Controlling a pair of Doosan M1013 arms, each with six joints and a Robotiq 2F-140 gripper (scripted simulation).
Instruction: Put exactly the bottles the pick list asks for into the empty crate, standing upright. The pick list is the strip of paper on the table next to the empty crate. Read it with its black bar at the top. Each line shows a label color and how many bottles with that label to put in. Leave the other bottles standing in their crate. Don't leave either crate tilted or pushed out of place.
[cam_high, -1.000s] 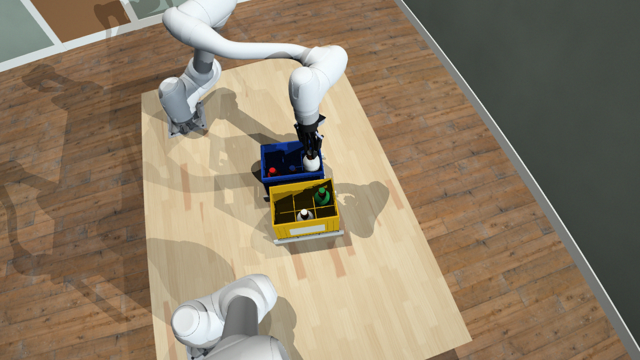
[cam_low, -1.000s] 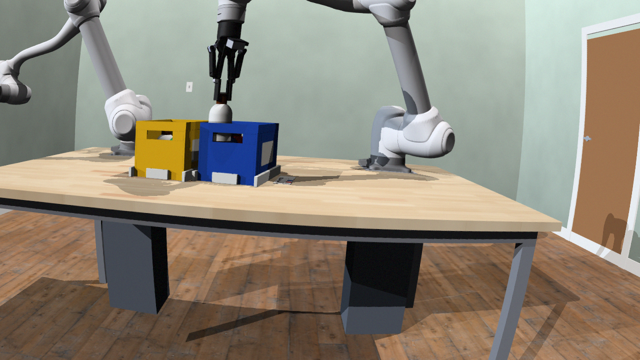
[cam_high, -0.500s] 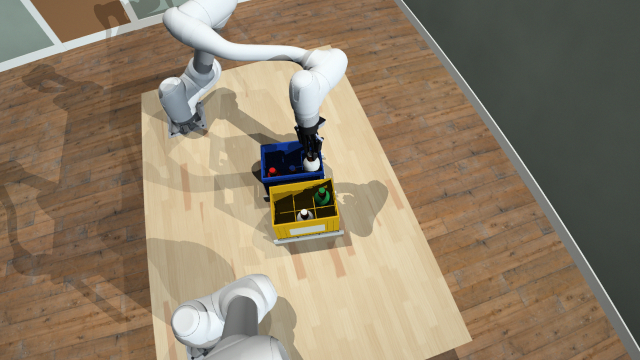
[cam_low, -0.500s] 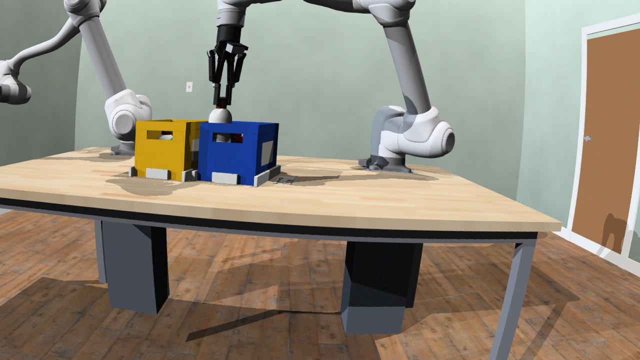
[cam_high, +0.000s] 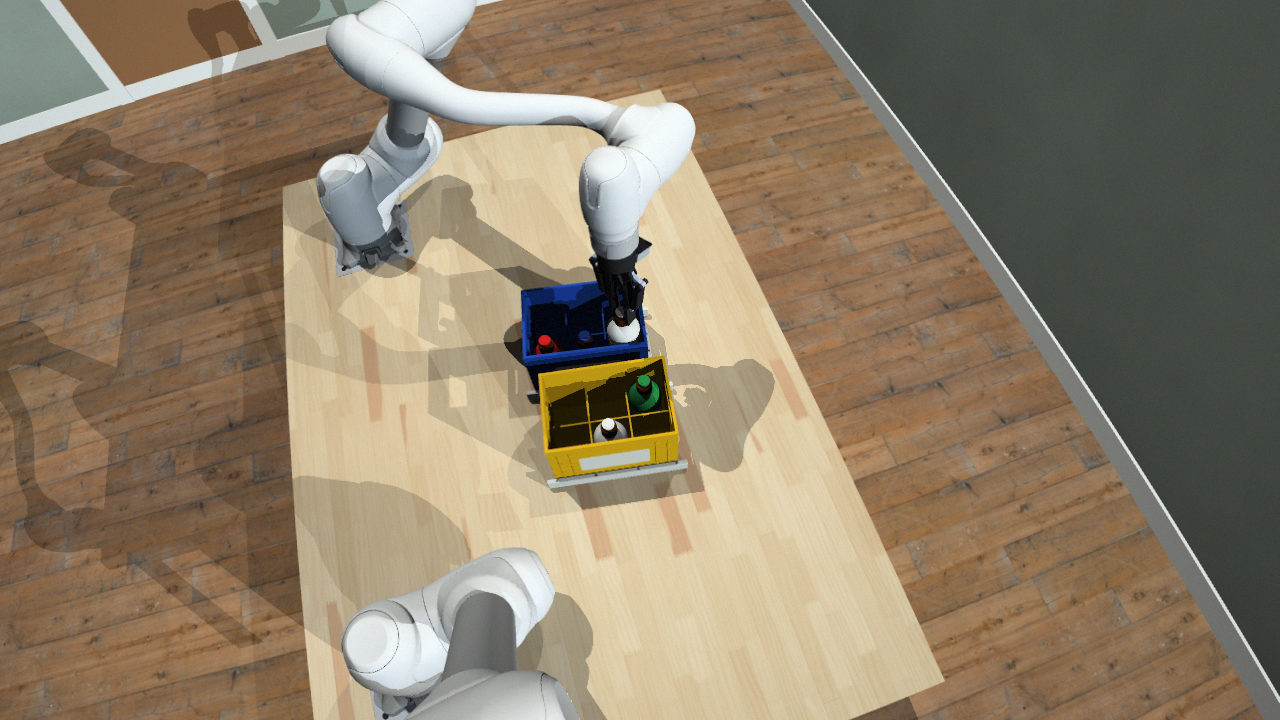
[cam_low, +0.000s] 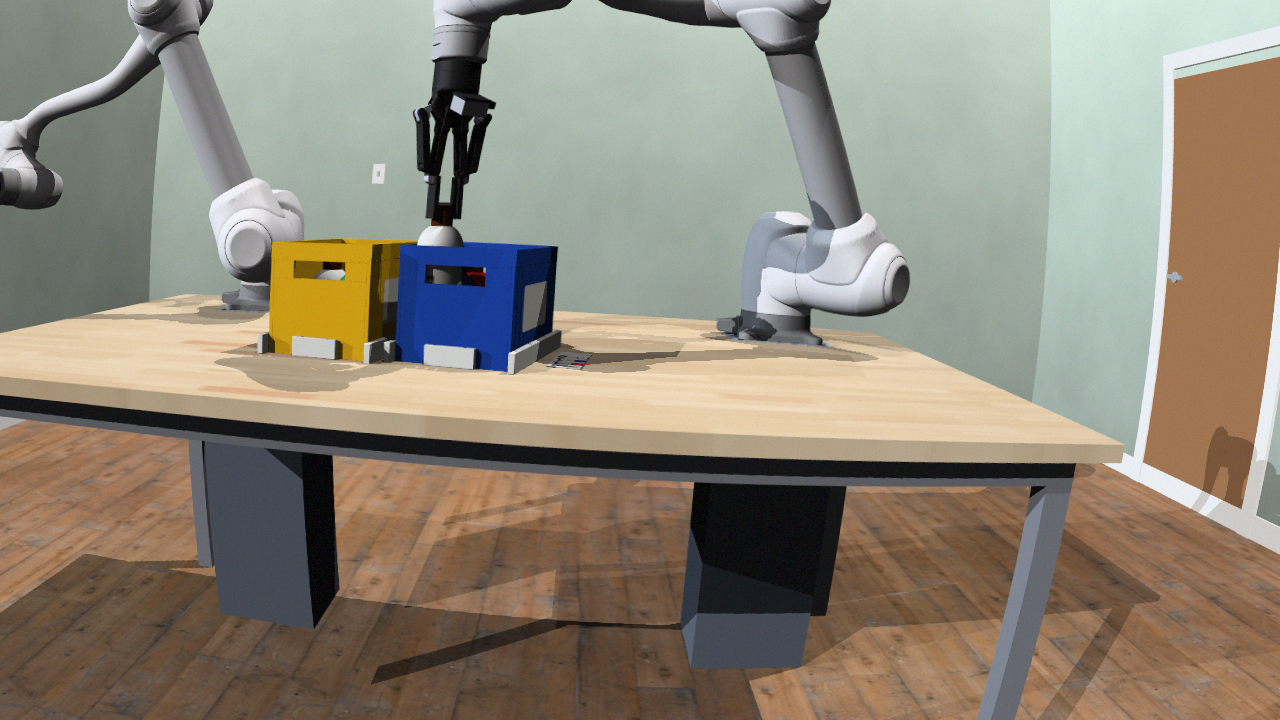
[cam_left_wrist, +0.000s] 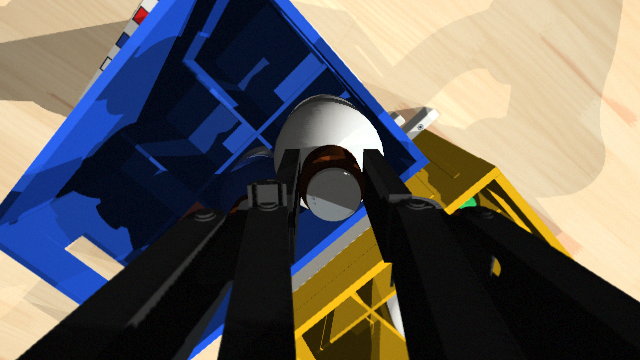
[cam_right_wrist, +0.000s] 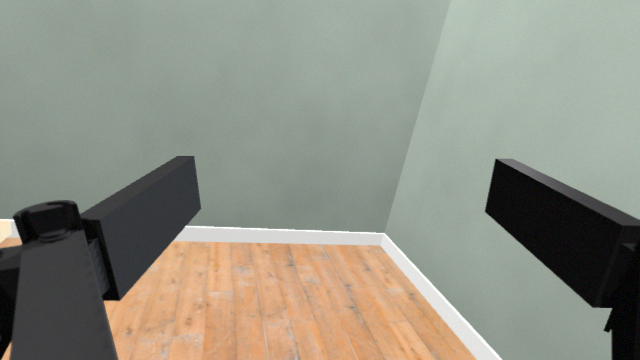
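The blue bottle lies 9 cm behind my left hand, 1 cm to the left of it and 16 cm below it. The rest, counted from my left hand: red bottle: 18 cm behind, 3 cm to the left, 16 cm below; then green bottle: 1 cm ahead, 14 cm to the right, 16 cm below; then blue crate: 8 cm behind, 5 cm to the left, 16 cm below.
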